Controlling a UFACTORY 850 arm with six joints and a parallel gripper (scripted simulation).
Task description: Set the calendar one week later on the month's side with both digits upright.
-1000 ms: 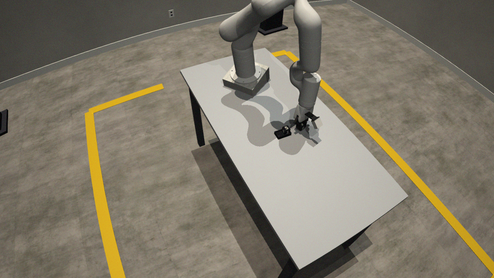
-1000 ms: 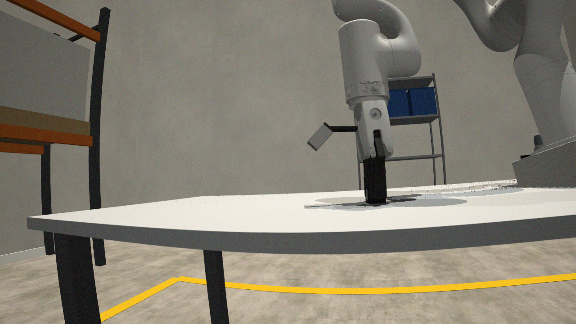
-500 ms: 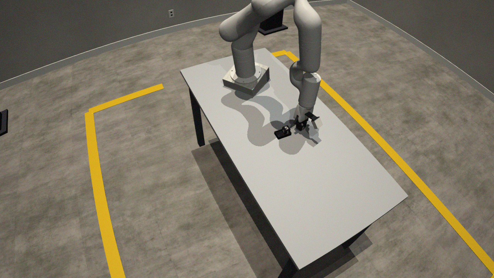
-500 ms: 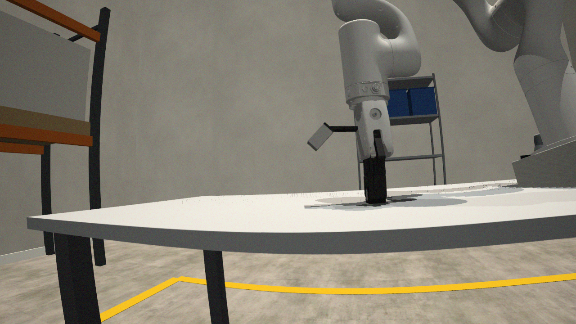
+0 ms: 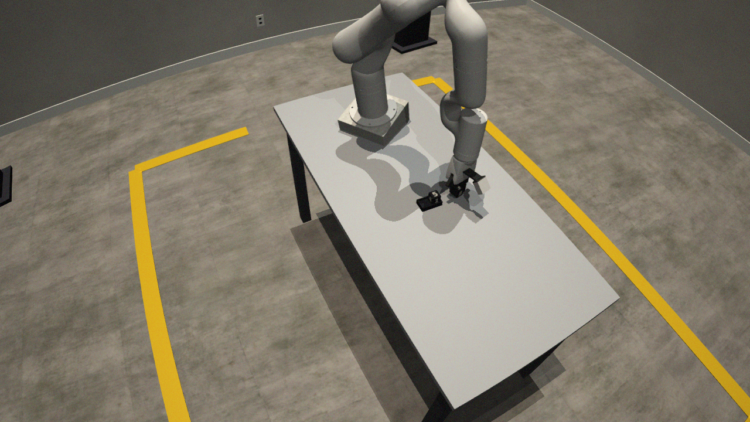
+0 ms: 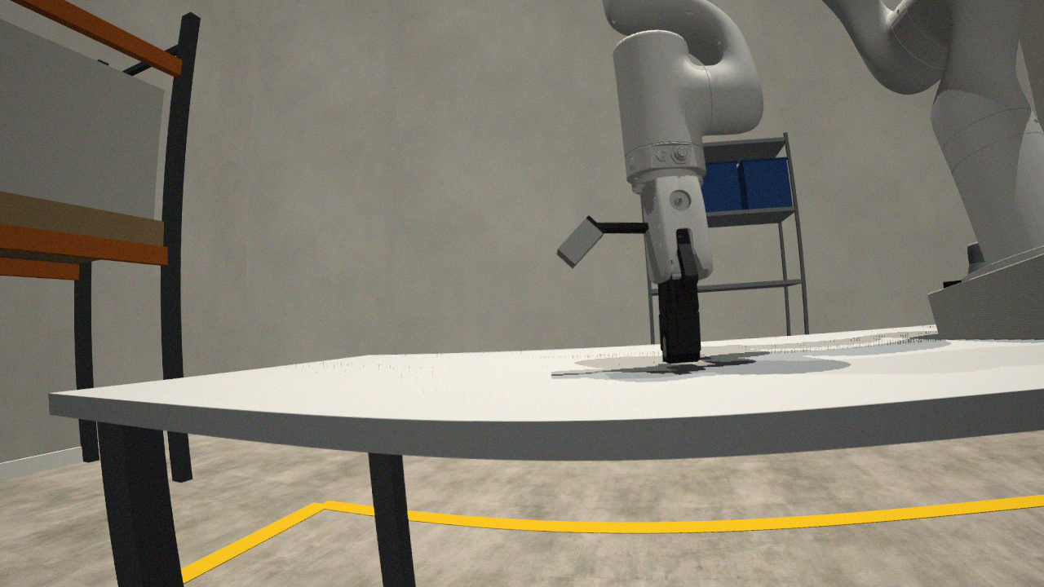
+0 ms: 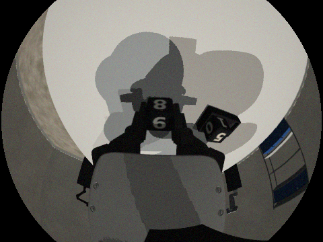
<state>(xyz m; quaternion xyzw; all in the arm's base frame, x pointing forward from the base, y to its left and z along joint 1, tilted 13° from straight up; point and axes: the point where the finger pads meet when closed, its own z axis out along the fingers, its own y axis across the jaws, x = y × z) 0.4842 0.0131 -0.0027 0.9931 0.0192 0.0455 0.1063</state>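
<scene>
The black tray lies 11 cm to the right of my hand, 3 cm below it and 2 cm behind it. From my hand the other things lie so: black cube 1 cm below.
</scene>
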